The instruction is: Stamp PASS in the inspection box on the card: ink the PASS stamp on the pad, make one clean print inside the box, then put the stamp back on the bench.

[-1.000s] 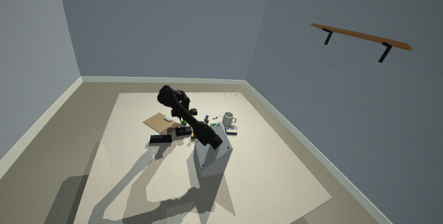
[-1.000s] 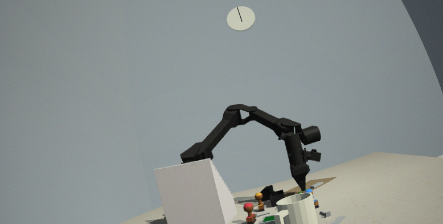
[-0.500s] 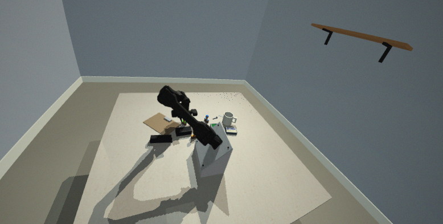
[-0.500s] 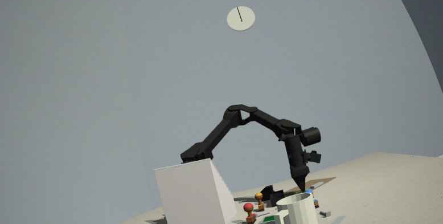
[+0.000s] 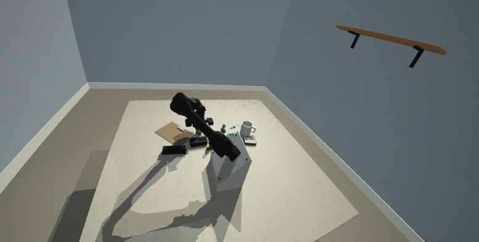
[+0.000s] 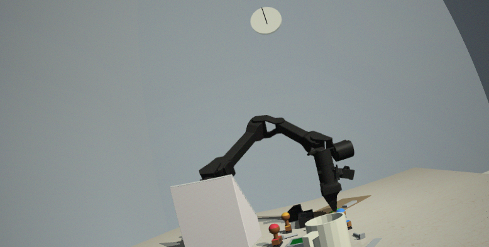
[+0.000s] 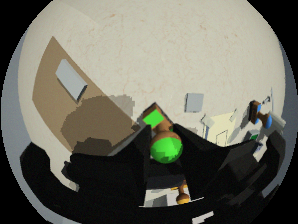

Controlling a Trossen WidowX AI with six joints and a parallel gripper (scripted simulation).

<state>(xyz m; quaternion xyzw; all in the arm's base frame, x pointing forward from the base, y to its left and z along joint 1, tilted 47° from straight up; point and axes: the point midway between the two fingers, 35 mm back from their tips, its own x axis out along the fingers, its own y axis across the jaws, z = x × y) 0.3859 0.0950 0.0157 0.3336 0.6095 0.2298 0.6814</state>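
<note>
Right now the ink pad is 220 mm to the right of my gripper tip, 110 mm behind it and 20 mm below it. From my gripper tip the other things lie so: cream card: 100 mm to the right, 60 mm behind, 20 mm below; then orange-knobbed stamp: 160 mm behind, 30 mm to the right; then blue-knobbed stamp: 190 mm to the right, 10 mm behind.
</note>
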